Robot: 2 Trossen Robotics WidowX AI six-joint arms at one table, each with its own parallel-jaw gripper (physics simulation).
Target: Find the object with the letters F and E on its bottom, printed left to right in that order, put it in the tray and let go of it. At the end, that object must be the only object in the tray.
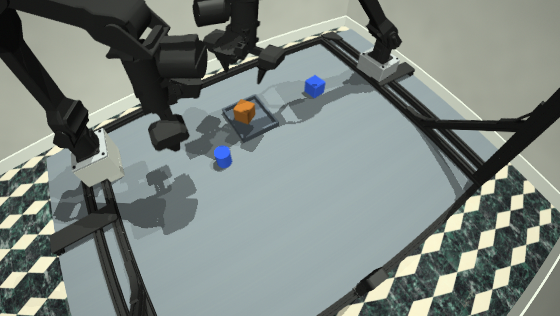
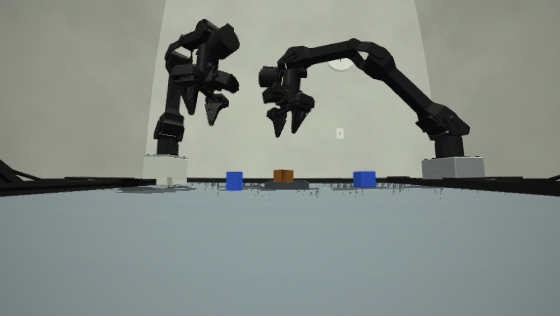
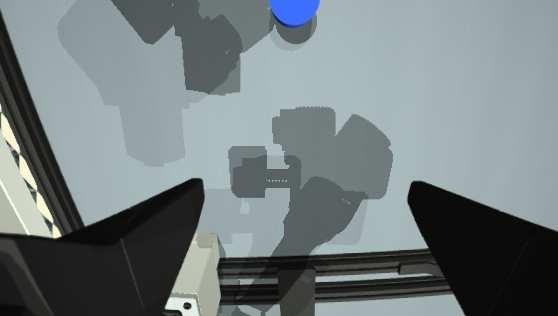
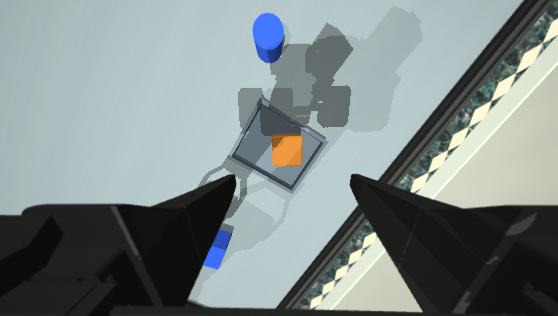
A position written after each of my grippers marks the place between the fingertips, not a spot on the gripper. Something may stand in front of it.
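Blue cylinder (image 4: 268,32). Orange cube (image 4: 287,149), out of frame in image 3. Grey square tray (image 1: 263,121), (image 4: 252,150). My left gripper (image 1: 171,134), (image 2: 202,121), (image 3: 307,189). My right gripper (image 1: 242,77), (image 2: 284,135), (image 4: 292,179).
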